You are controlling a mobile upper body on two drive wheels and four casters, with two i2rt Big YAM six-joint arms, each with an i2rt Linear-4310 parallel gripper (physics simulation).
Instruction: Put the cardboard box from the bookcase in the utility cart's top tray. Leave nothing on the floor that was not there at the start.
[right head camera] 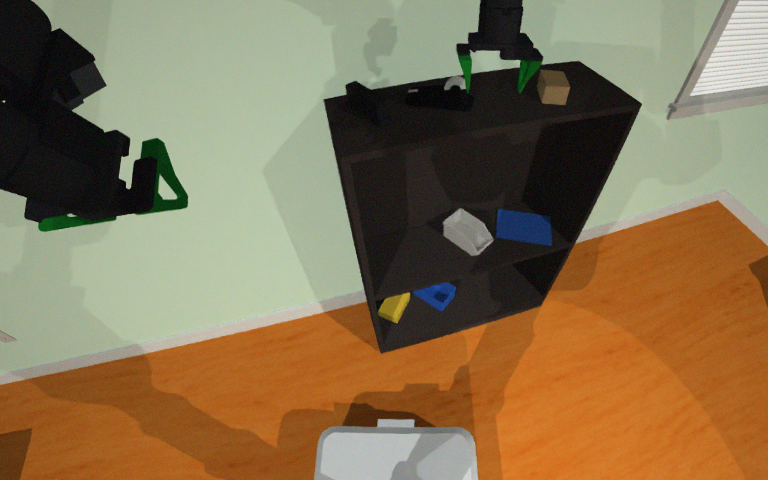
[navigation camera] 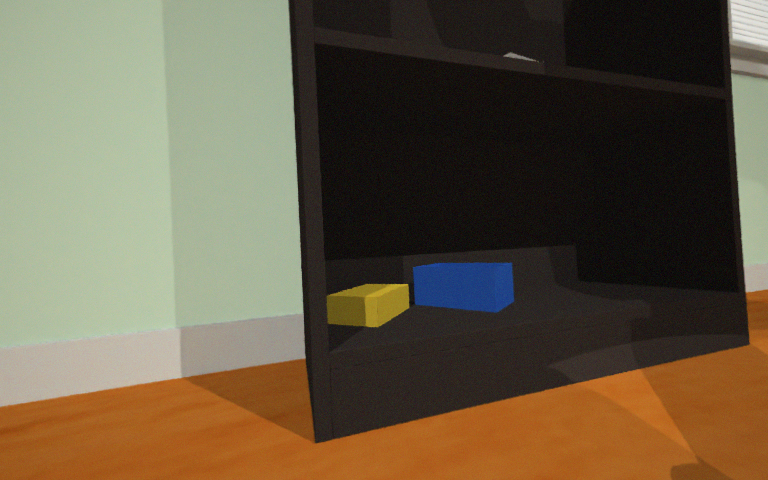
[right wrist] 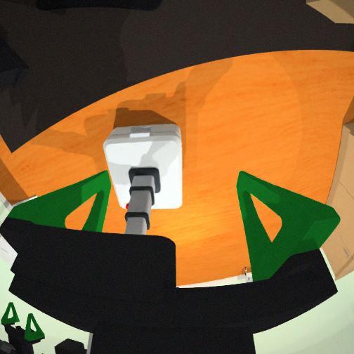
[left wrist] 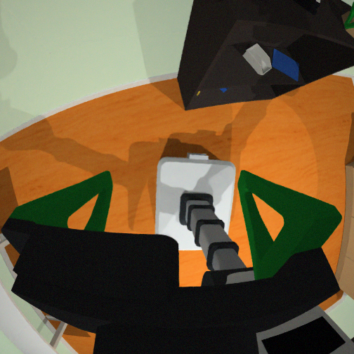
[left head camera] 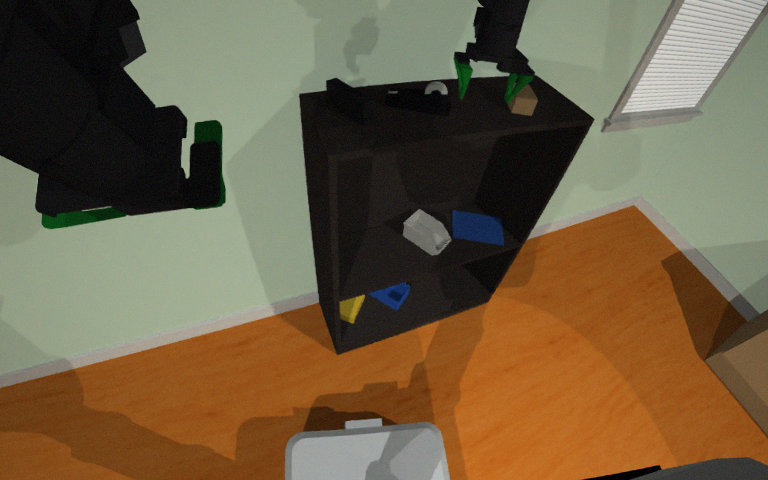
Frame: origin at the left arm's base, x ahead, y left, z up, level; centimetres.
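Seen in the pictures: left gripper, between the fingertips: [right head camera: 149,208] [left head camera: 173,202]; right gripper, between the fingertips: [right head camera: 493,91] [left head camera: 483,100].
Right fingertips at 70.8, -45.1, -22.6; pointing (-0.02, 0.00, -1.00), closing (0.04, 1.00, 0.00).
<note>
A point is followed by its place in that frame, as x, y, z.
The small tan cardboard box [left head camera: 525,103] @(88.7, -65.8, -31.6) [right head camera: 553,88] @(88.8, -64.9, -30.8) [right wrist: 336,10] sits on the top board of the dark bookcase [left head camera: 407,127] @(79.3, -32.6, -35.0) [right head camera: 407,127] @(78.8, -28.8, -35.0) [navigation camera: 304,186] @(68.3, -14.5, -111.6), near its right end. My right gripper [left head camera: 485,99] @(70.8, -45.1, -22.6) [right head camera: 493,91] @(70.8, -45.1, -22.6) [right wrist: 173,177] is open and empty, pointing down over the top board. The box lies to the right of its fingers, not between them; the near finger overlaps it in the left head camera. My left gripper [left head camera: 135,215] [right head camera: 118,209] [left wrist: 175,177] is open and empty, in front of the wall left of the bookcase. I cannot identify the utility cart in any view.
Dark objects [left head camera: 348,100] [right head camera: 438,97] stand left of the box on the top board. A grey bin [left head camera: 425,232] @(95.6, -50.1, -91.4) and a blue item [left head camera: 477,227] @(97.9, -72.5, -91.7) rest on the middle shelf. Yellow [navigation camera: 368,305] @(79.0, -20.8, -127.8) and blue [navigation camera: 463,286] @(87.0, -37.5, -126.9) blocks lie on the bottom shelf. A window [left head camera: 719,56] @(153.3, -207.8, -25.1) is at the right.
</note>
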